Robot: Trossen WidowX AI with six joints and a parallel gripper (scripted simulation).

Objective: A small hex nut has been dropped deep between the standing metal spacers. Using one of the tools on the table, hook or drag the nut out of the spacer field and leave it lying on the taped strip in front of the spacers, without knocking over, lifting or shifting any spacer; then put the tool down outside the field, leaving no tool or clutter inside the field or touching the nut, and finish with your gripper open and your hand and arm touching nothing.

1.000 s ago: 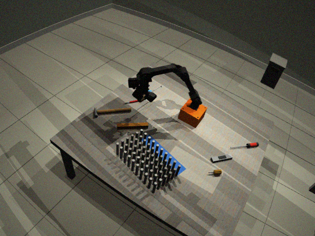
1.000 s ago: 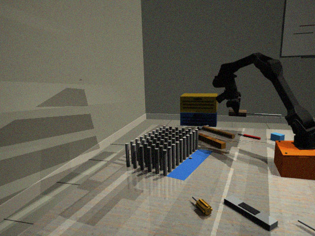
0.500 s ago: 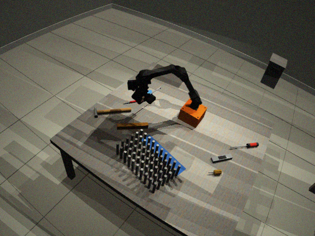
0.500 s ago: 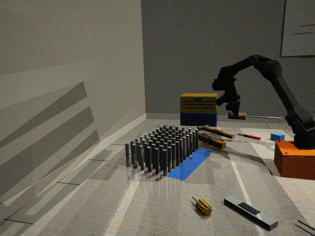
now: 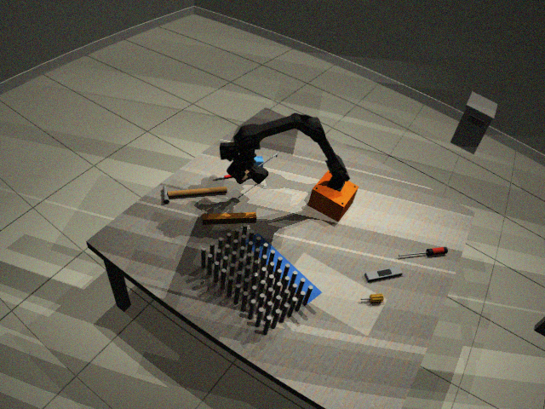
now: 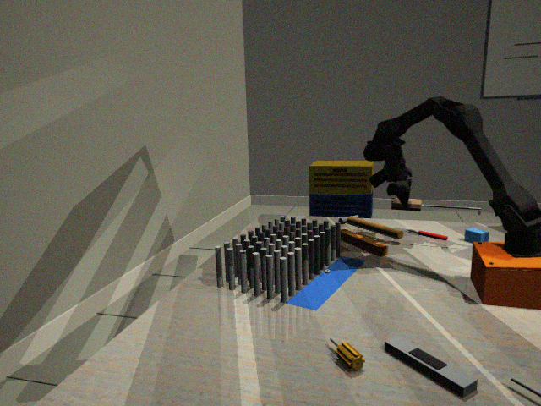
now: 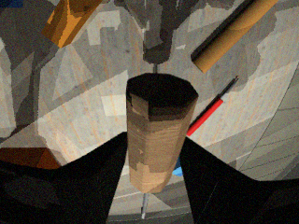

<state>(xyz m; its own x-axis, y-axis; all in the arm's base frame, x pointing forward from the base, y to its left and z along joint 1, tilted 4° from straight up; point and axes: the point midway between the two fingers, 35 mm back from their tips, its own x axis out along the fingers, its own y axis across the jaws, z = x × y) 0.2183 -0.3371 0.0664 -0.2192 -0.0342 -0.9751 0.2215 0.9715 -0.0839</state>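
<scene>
Now: the wooden-handled tool 100 mm behind my gripper tip and 20 mm to the left of it. Also, from my gripper tip: hex nut: 250 mm to the left, 250 mm ahead, 130 mm below; then orange bar: 140 mm ahead, 120 mm below, 10 mm to the left; then blue cube: 240 mm behind, 120 mm below, 60 mm to the right.
</scene>
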